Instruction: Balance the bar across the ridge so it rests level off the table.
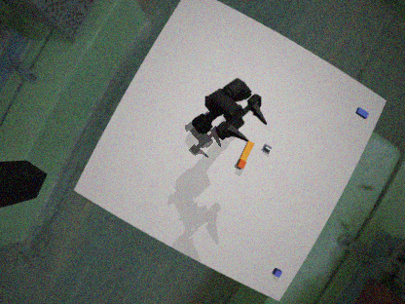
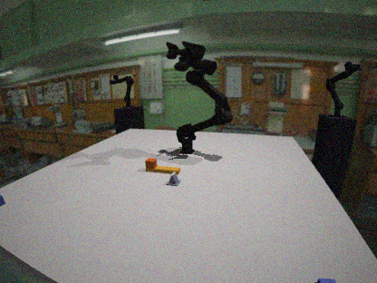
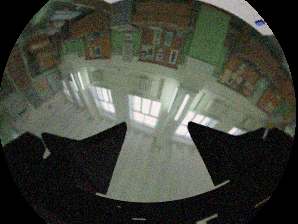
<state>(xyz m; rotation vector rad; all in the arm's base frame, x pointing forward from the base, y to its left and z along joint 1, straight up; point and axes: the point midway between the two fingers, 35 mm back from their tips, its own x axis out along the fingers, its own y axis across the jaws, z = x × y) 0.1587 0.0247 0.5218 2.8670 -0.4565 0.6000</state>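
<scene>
The bar is 520 mm below my gripper tip, 80 mm ahead of it and 70 mm to the right of it.
</scene>
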